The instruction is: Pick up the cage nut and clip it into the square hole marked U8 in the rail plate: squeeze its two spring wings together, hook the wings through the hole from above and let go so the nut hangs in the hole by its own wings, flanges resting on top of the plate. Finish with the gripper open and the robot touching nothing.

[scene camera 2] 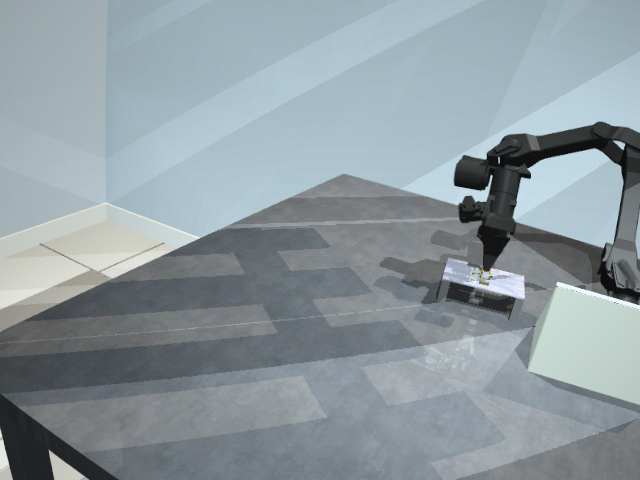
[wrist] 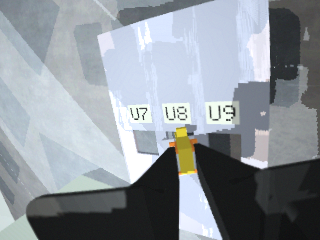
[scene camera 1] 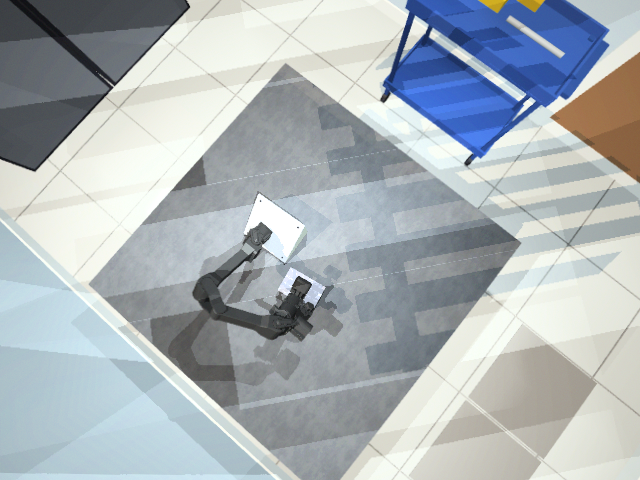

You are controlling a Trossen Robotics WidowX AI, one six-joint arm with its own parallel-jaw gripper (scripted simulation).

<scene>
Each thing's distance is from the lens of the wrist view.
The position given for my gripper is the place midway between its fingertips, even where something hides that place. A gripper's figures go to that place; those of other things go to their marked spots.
my gripper (wrist: 184,152): 0.11 m
cage nut (wrist: 185,152): 0.10 m
</scene>
